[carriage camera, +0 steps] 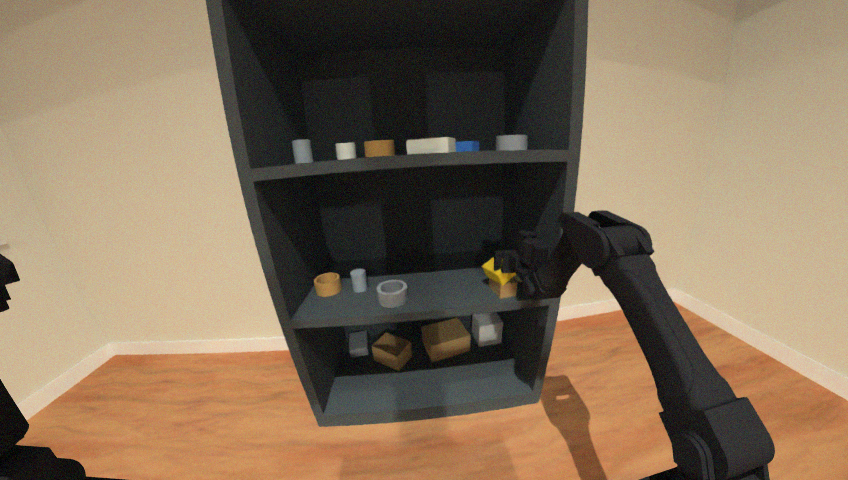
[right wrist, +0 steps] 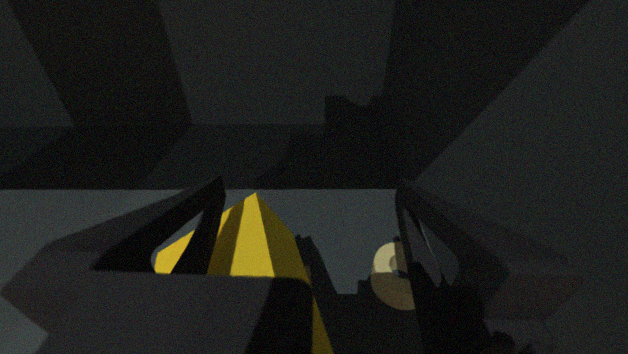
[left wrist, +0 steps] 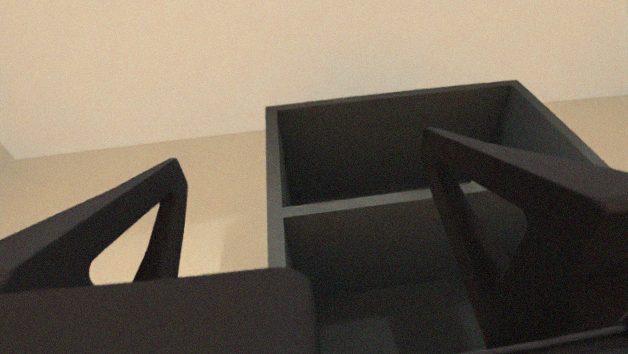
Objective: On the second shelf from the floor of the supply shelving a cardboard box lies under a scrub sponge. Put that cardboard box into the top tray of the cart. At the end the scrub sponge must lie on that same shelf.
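Frame: origin at the left arm's base, x down, y ahead, z right, level; millimetres.
Where they show: left gripper, fingertip midpoint: (left wrist: 302, 156); right gripper, fingertip midpoint: (carriage camera: 506, 251) (right wrist: 309, 186).
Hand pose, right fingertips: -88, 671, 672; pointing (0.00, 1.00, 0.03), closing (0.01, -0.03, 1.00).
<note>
Each offset is from my right fingertips to the centre of the thing, as dx, dy, dz. Level surfaces: height alone.
The yellow scrub sponge {+46, -39, -39} (carriage camera: 497, 271) sits tilted on the small cardboard box {+103, -41, -26} (carriage camera: 503, 290) at the right end of the second shelf {dx +128} (carriage camera: 414, 296) of the dark shelving. My right gripper (carriage camera: 512, 264) is open and reaches into that shelf from the right, right at the sponge. In the right wrist view the sponge (right wrist: 252, 241) stands tilted, close between the open fingers (right wrist: 309, 187) and against the left one; the box is hidden below. My left gripper (left wrist: 302, 156) is open and empty, seen only in its wrist view, pointing at the shelving's top. The cart is not in view.
A pale tape ring {+115, +24, +77} (right wrist: 390, 268) lies on the shelf by the right finger, near the shelving's right side wall (carriage camera: 564, 196). A tan ring {+103, +70, -644} (carriage camera: 327, 284), a grey cylinder {+93, +62, -524} (carriage camera: 358, 279) and a grey ring {+104, -28, -400} (carriage camera: 392, 292) stand farther left. Boxes {+535, +213, -191} (carriage camera: 444, 337) fill the bottom shelf.
</note>
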